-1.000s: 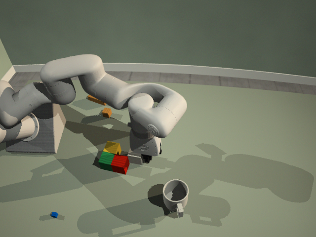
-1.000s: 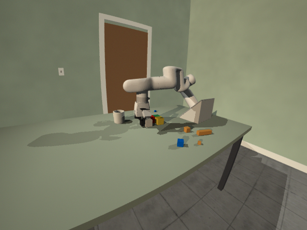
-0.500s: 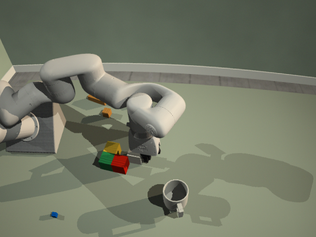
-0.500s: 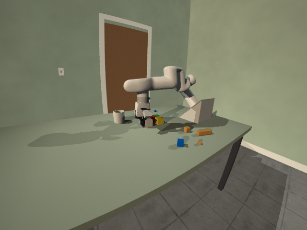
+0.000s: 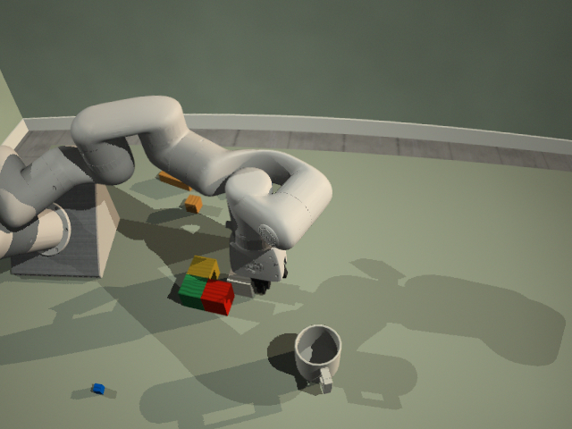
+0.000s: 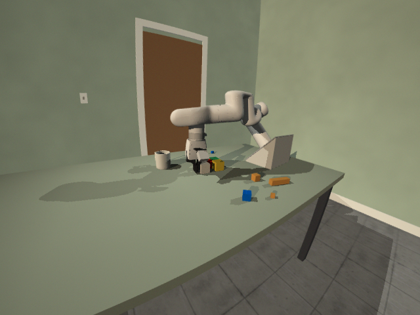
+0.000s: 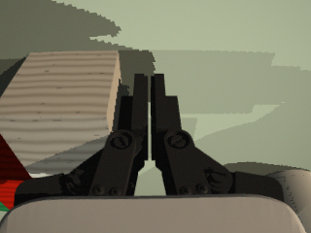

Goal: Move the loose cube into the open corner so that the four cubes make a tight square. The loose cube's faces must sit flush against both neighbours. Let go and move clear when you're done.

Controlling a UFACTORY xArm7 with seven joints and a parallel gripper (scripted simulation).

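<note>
Now: hand 90 mm past the red cube and 40 mm to the left of it. From my hand the other things lie so: long orange block 250 mm behind, 320 mm to the left, 10 mm below; then yellow cube 130 mm behind, 20 mm to the left; then beige cube 40 mm behind, 10 mm to the left.
</note>
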